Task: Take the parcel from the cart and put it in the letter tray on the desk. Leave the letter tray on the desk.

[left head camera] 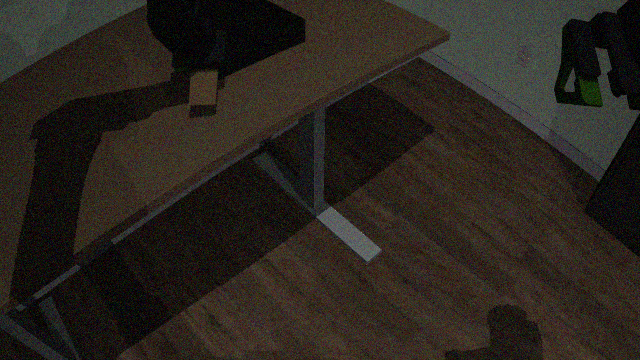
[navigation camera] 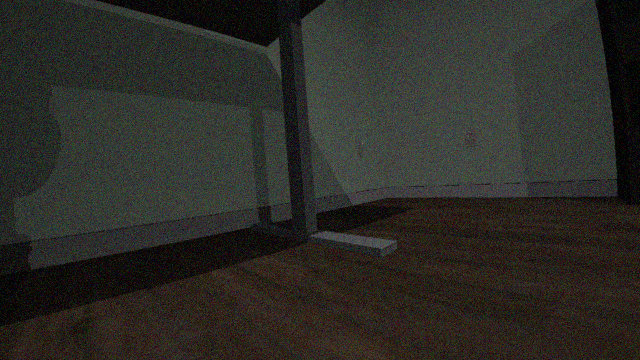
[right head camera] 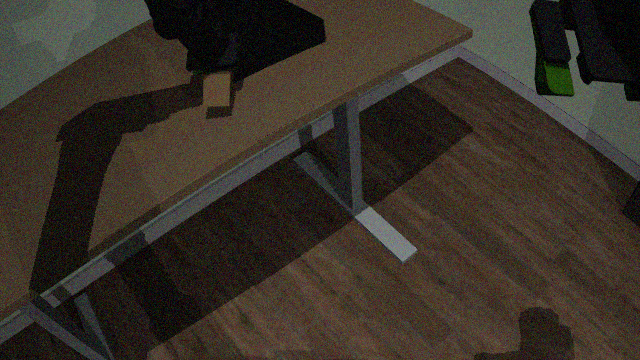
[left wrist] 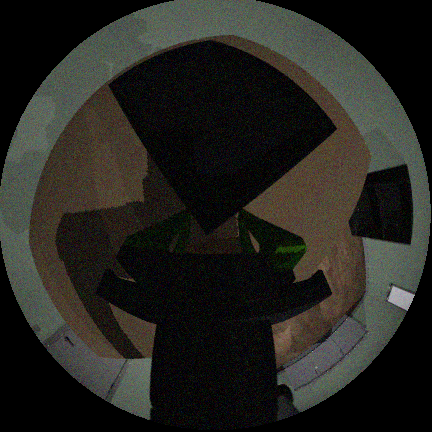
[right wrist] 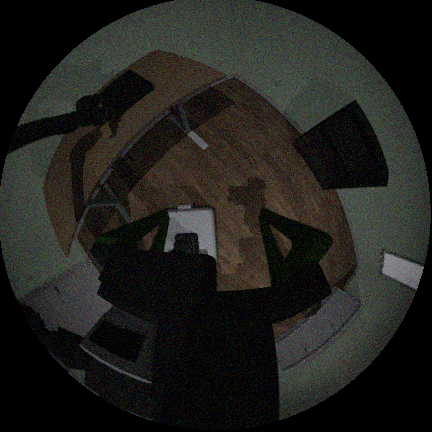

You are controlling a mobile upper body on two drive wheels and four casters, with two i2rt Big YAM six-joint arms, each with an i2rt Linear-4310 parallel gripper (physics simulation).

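Frame: origin at the left arm's base, x right, y ahead, z up, level; metres.
Seen in the pictures: left gripper, between the fingertips: [left head camera: 209, 65] [right head camera: 226, 67] [left wrist: 213, 212] [right wrist: 112, 114]; right gripper, between the fingertips: [left head camera: 594, 99] [right head camera: 584, 90] [right wrist: 213, 212].
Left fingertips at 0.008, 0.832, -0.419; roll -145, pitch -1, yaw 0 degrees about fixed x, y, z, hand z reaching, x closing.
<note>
Pixels of each thing's top centre, then the offset from my left fingertips to it, as dx, dy, dz. "spot": a spot on its surface instead. Level surfaces: height alone.
- tan parcel, centre of its top: [left wrist: 220, 322] [left head camera: 200, 62] [right head camera: 213, 65] [right wrist: 102, 121] +0.003, -0.077, +0.059
- black letter tray, centre of its top: [left wrist: 209, 72] [left head camera: 219, 14] [right head camera: 239, 16] [right wrist: 118, 87] -0.006, +0.193, +0.023
- wooden desk, height of its surface: dz -0.040
- grey desk leg, a spot on its surface: [right head camera: 354, 160] [left head camera: 318, 160] spot: +0.238, +0.379, -0.694
- tall dark cabinet-like object, a spot on its surface: [right wrist: 345, 150] spot: +1.953, +0.062, -0.379
The tan parcel [left head camera: 203, 89] [right head camera: 217, 92] [left wrist: 216, 244] is between the fingers of my left gripper [left head camera: 202, 79] [right head camera: 216, 79] [left wrist: 213, 212], which is shut on it. The black letter tray [left head camera: 272, 37] [right head camera: 295, 37] [left wrist: 220, 135] [right wrist: 131, 86] rests on the wooden desk [left head camera: 145, 165] [right head camera: 160, 160] [left wrist: 320, 175] [right wrist: 185, 65]. The parcel is over the desk, beside the tray's near corner in the head views; its height is hard to tell. The arm hides part of the tray. My right gripper [right head camera: 595, 86] [right wrist: 213, 212] is open and empty, away from the desk. The cart cannot be made out.
A grey desk leg [left head camera: 319, 160] [right head camera: 354, 160] [navigation camera: 297, 135] ends in a pale foot [left head camera: 350, 234] [right head camera: 386, 234] [right wrist: 198, 140] [navigation camera: 355, 242] that sticks out over the floor. A tall dark cabinet-like object [left head camera: 620, 195] [left wrist: 382, 205] [right wrist: 345, 150] stands at the right, near the wall.
</note>
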